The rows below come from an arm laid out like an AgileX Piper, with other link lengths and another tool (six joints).
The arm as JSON. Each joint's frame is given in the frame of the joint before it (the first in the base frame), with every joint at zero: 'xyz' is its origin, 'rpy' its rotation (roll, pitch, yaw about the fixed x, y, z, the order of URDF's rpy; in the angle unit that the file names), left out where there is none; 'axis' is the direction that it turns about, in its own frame. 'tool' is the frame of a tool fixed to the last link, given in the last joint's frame.
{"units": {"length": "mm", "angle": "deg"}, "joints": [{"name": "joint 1", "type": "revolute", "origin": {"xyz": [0.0, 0.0, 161.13]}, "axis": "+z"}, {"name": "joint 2", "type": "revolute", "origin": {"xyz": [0.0, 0.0, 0.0], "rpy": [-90.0, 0.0, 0.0]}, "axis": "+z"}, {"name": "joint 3", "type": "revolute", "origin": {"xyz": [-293.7, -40.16, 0.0]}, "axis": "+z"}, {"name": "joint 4", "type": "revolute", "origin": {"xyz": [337.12, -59.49, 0.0], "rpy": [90.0, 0.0, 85.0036]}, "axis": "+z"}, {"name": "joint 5", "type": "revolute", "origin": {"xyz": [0.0, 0.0, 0.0], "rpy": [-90.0, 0.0, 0.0]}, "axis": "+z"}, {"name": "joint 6", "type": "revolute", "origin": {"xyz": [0.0, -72.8, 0.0], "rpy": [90.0, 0.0, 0.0]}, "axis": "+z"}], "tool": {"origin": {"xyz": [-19.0, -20.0, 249.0], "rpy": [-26.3, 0.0, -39.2]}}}
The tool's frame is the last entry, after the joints.
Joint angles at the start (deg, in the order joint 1, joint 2, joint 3, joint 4, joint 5, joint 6):
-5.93 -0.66 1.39 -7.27 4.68 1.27
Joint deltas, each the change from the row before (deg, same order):
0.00 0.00 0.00 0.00 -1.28 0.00
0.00 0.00 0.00 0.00 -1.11 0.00
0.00 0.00 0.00 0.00 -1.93 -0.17
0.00 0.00 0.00 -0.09 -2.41 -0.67
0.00 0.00 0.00 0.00 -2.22 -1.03
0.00 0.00 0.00 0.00 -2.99 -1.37
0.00 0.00 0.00 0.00 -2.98 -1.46
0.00 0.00 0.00 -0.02 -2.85 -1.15
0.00 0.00 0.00 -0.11 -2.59 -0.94
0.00 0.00 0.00 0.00 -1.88 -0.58
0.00 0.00 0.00 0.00 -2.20 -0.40
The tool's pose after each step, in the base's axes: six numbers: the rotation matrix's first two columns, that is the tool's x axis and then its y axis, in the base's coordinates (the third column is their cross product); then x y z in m. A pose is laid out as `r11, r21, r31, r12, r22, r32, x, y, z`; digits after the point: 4 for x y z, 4 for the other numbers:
-0.0677, -0.7062, -0.7048, -0.3604, 0.6760, -0.6427, 0.3609, -0.0579, 0.2791
-0.0525, -0.7079, -0.7044, -0.3497, 0.6737, -0.6510, 0.3605, -0.0571, 0.2853
-0.0264, -0.7127, -0.7009, -0.3308, 0.6679, -0.6667, 0.3595, -0.0555, 0.2960
0.0044, -0.7252, -0.6885, -0.3063, 0.6545, -0.6913, 0.3577, -0.0533, 0.3096
0.0312, -0.7402, -0.6717, -0.2824, 0.6381, -0.7163, 0.3556, -0.0511, 0.3220
0.0656, -0.7594, -0.6473, -0.2479, 0.6160, -0.7477, 0.3519, -0.0481, 0.3387
0.0975, -0.7787, -0.6198, -0.2109, 0.5925, -0.7775, 0.3473, -0.0449, 0.3550
0.1270, -0.7939, -0.5947, -0.1739, 0.5724, -0.8013, 0.3421, -0.0419, 0.3703
0.1526, -0.8069, -0.5706, -0.1391, 0.5541, -0.8207, 0.3368, -0.0390, 0.3839
0.1710, -0.8142, -0.5549, -0.1132, 0.5432, -0.8319, 0.3325, -0.0370, 0.3936
0.1934, -0.8196, -0.5393, -0.0831, 0.5340, -0.8414, 0.3271, -0.0348, 0.4046

